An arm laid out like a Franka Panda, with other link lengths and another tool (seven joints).
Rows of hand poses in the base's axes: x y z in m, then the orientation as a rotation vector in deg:
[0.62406, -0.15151, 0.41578, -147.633, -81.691, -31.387]
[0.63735, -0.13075, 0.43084, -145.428, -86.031, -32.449]
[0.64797, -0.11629, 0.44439, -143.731, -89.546, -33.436]
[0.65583, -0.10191, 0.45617, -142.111, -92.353, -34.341]
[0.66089, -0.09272, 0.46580, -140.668, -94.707, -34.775]
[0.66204, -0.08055, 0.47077, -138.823, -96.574, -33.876]
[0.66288, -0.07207, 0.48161, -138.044, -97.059, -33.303]
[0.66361, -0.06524, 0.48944, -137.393, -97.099, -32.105]
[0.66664, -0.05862, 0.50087, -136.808, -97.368, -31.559]
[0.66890, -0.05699, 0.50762, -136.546, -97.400, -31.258]
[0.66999, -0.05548, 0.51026, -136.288, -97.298, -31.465]
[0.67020, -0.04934, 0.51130, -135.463, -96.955, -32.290]
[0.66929, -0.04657, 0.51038, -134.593, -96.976, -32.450]
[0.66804, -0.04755, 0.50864, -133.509, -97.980, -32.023]
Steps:
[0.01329, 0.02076, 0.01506, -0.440, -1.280, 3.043]
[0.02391, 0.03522, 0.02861, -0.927, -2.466, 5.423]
[0.03177, 0.04960, 0.04039, -1.162, -3.452, 7.420]
[0.03683, 0.05879, 0.05002, -1.388, -4.067, 9.153]
[0.03798, 0.07096, 0.05499, -1.286, -3.592, 10.989]
[0.03882, 0.07944, 0.06583, -1.108, -3.180, 11.650]
[0.03955, 0.08627, 0.07366, -0.868, -2.256, 12.110]
[0.04258, 0.09289, 0.08509, -0.706, -1.843, 12.577]
[0.04484, 0.09452, 0.09184, -0.592, -1.594, 12.753]
[0.04593, 0.09603, 0.09448, -0.317, -1.640, 12.821]
[0.04614, 0.10217, 0.09552, 0.599, -1.892, 13.014]
[0.04523, 0.10494, 0.09460, 1.221, -1.807, 13.456]
[0.04398, 0.10396, 0.09286, 1.309, -1.585, 14.502]

